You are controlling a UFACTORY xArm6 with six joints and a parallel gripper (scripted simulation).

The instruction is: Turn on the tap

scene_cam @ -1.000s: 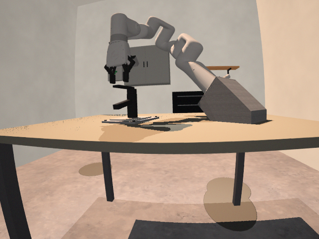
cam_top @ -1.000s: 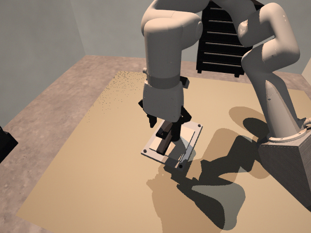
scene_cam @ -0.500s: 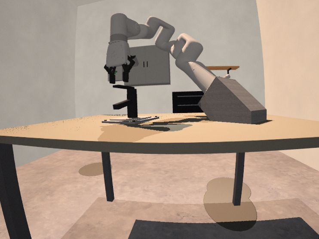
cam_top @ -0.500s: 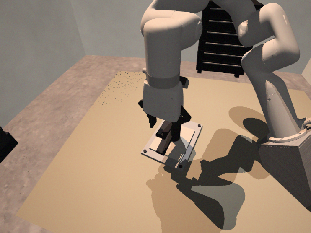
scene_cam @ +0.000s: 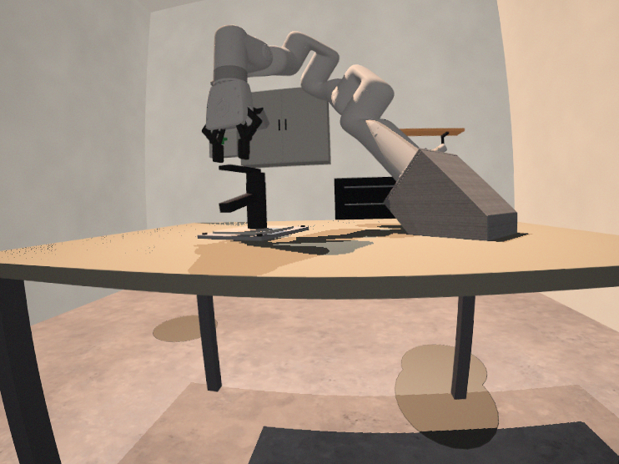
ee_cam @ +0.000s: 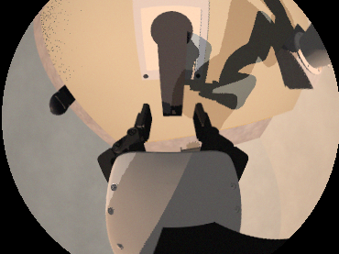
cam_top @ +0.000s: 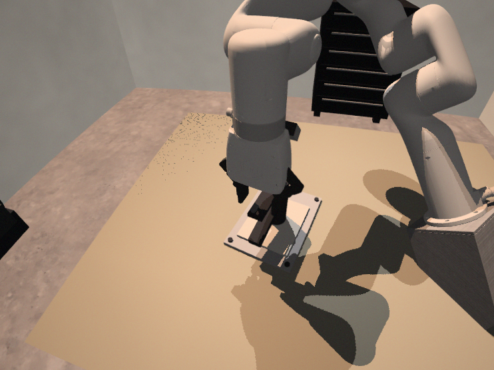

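Right now the tap lever is 6 cm to the right of my hand, 4 cm below it and 3 cm behind it.
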